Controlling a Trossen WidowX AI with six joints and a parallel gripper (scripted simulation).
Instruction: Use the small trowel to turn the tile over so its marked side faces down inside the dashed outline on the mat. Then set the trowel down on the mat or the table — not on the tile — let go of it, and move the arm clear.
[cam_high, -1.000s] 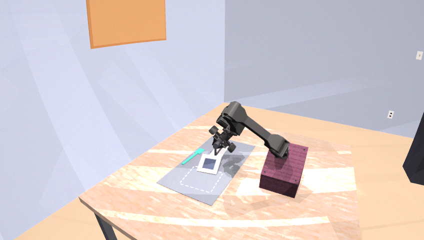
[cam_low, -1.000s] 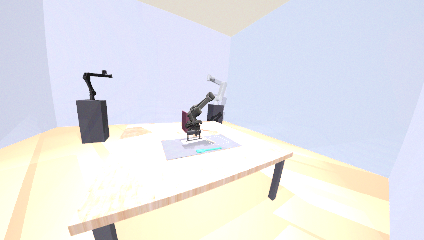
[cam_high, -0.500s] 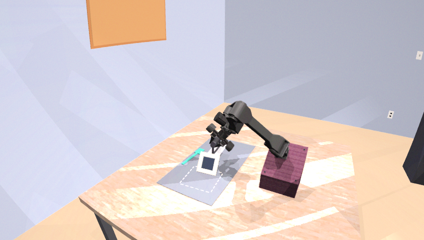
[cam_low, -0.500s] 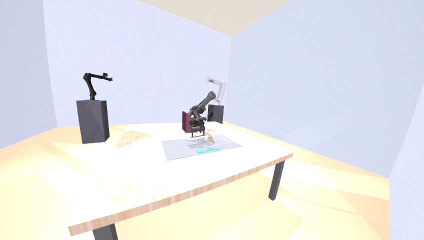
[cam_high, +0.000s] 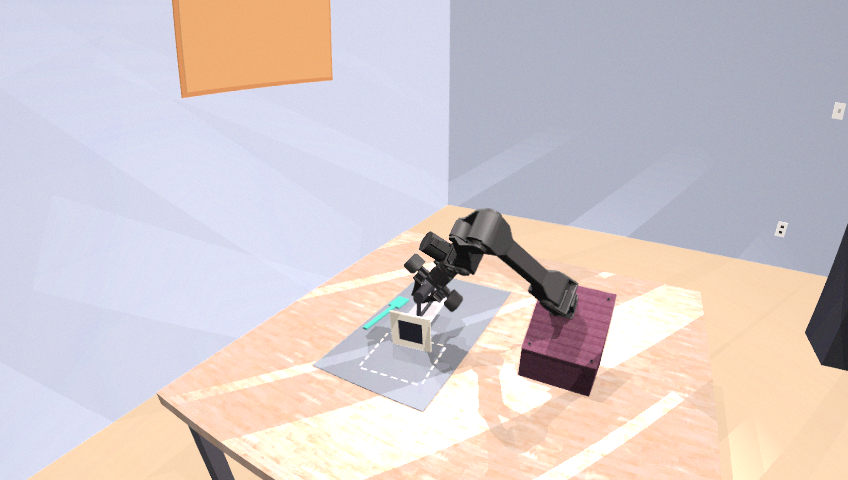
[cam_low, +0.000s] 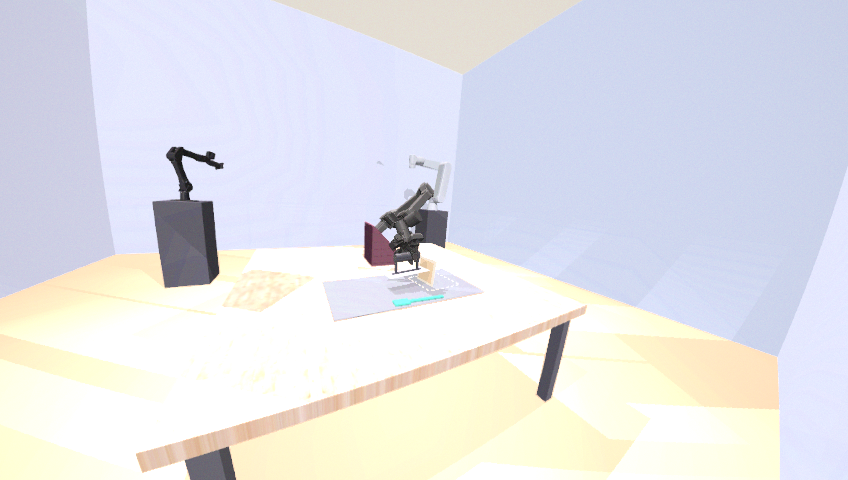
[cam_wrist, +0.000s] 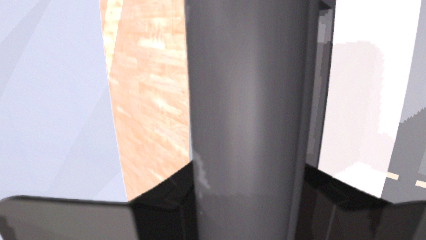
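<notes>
Right now my gripper tip is 130 mm above the grey mat, 30 mm to the left of it and 10 mm past it. From my gripper tip the other things lie so: small trowel 20 mm behind, 10 mm below; white tile 90 mm to the left, 50 mm below, 30 mm behind; teal flat tool 130 mm ahead, 110 mm below, 60 mm to the right.
</notes>
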